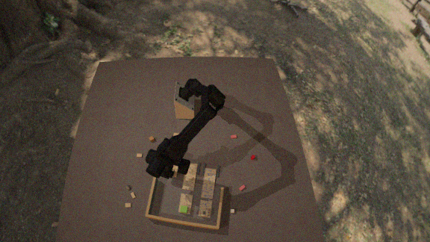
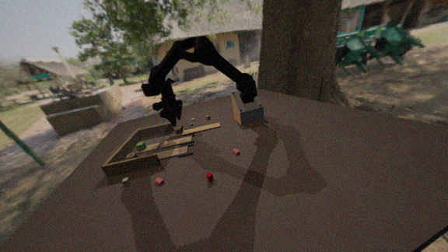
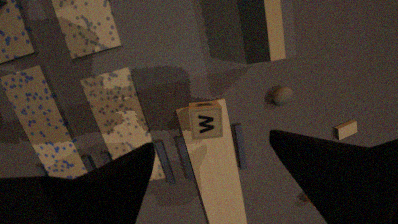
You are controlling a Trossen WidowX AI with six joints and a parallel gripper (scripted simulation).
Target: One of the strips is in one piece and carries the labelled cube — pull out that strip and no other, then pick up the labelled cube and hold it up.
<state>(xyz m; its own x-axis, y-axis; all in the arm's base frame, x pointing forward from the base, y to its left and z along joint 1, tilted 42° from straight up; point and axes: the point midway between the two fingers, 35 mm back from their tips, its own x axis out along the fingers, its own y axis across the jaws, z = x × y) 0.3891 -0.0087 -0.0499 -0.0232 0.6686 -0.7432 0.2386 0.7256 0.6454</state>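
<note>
Right now my gripper tip is 10 cm past the strip, 1 cm to the right of it and 6 cm above it. Also, from my gripper tip: grey peg: 6 cm behind, 8 cm to the right, 6 cm below.
</note>
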